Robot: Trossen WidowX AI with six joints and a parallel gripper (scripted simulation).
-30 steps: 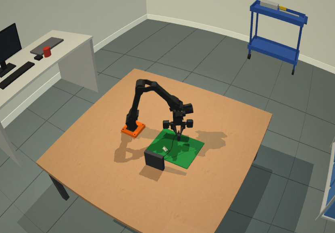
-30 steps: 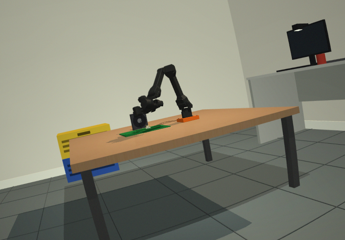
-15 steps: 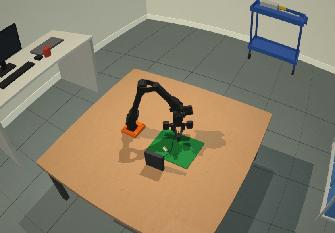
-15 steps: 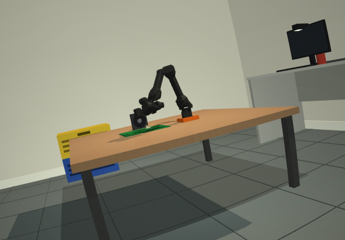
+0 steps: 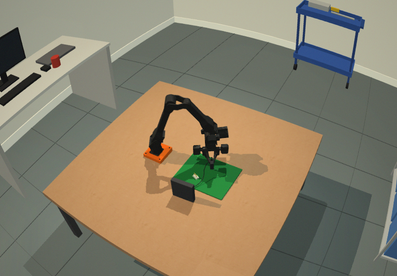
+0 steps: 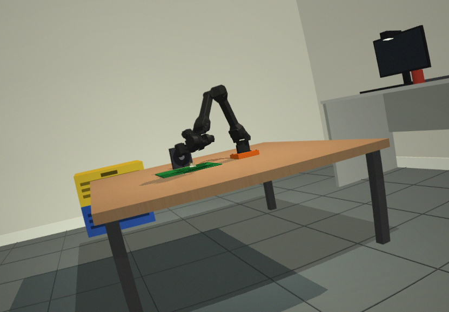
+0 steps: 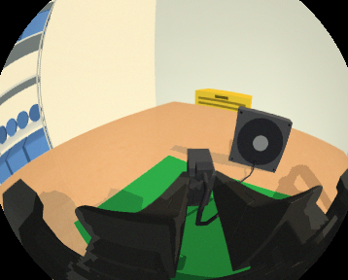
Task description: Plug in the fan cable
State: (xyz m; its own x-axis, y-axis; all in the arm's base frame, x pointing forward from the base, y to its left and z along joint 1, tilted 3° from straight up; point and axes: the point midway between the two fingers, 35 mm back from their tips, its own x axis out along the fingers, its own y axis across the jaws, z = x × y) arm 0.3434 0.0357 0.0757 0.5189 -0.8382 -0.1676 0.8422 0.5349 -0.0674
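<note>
My gripper tip is 2 cm past the green board and 11 cm above it. Also, from my gripper tip: white four-pin fan header 7 cm behind, 5 cm to the right, 10 cm below; then black fan 5 cm behind, 19 cm to the right, 4 cm below; then black fan plug 1 cm below.
</note>
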